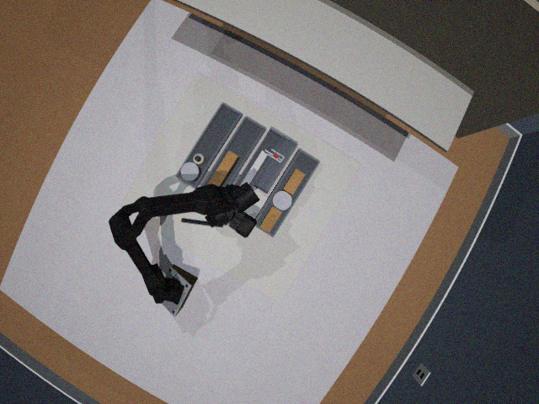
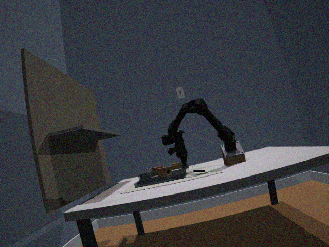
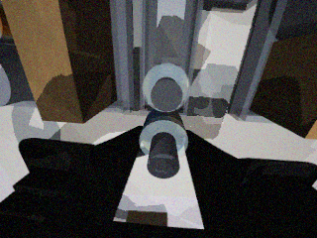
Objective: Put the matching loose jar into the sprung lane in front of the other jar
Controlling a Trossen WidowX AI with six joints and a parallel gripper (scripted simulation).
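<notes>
Now: gripper tip 70 mm past the black bar, 70 mm to the right of it and 40 mm above it. The rest, counted from my gripper tip: wall shelf: 540 mm ahead, 60 mm to the right, 320 mm above; red mark: 220 mm ahead, 80 mm to the right, 20 mm above.
</notes>
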